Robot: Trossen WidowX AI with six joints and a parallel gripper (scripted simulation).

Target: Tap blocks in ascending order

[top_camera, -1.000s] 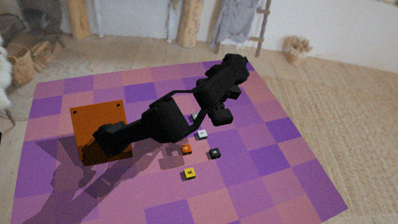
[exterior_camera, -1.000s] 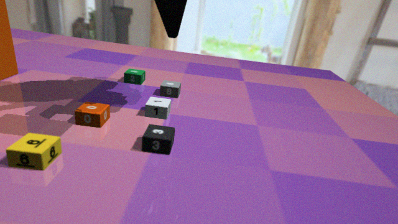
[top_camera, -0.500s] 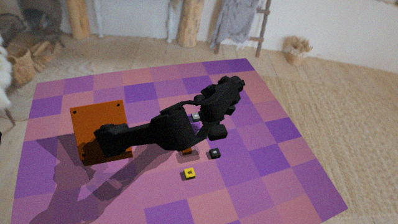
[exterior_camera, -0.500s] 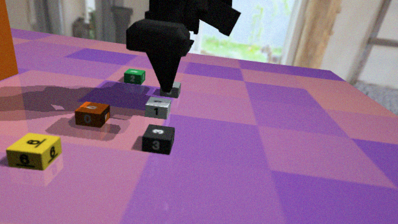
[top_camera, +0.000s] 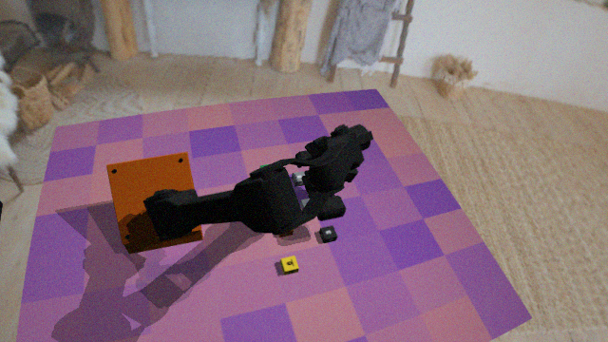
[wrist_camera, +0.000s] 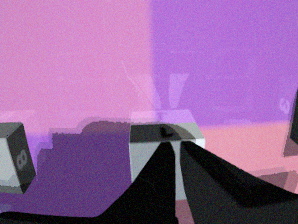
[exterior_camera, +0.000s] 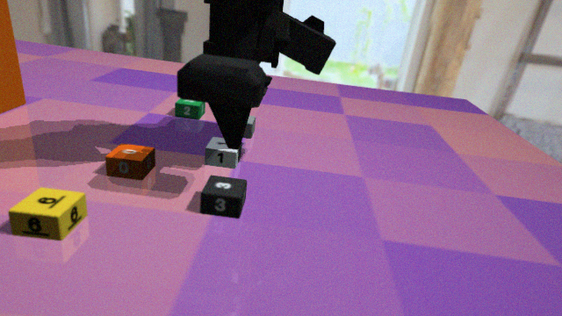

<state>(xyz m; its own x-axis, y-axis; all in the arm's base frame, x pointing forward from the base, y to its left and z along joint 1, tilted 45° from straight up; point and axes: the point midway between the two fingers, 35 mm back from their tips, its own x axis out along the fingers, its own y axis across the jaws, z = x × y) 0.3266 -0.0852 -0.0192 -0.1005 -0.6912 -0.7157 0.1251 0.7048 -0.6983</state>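
Now: gripper tip 10 mm past the white 1 block and 10 mm above it. From my gripper tip the other things lie so: grey 8 block 90 mm to the left, 10 mm below; then orange 0 block 90 mm behind, 40 mm to the right, 10 mm below; then black 3 block 90 mm to the right, 10 mm below.
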